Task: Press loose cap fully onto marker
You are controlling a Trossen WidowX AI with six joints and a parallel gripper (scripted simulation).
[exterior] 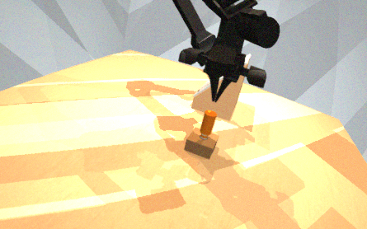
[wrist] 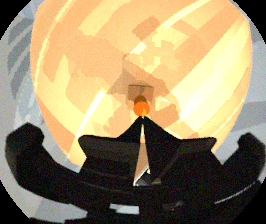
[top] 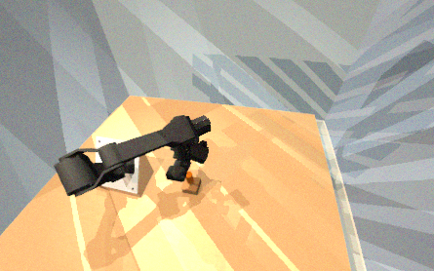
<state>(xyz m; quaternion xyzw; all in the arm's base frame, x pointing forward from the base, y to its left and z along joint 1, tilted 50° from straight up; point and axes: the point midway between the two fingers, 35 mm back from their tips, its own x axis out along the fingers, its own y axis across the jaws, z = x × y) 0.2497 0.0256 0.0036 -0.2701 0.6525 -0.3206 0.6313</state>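
The orange cap is 6 cm below my gripper tip. Also, from my gripper tip: wooden holder block (11 cm below).
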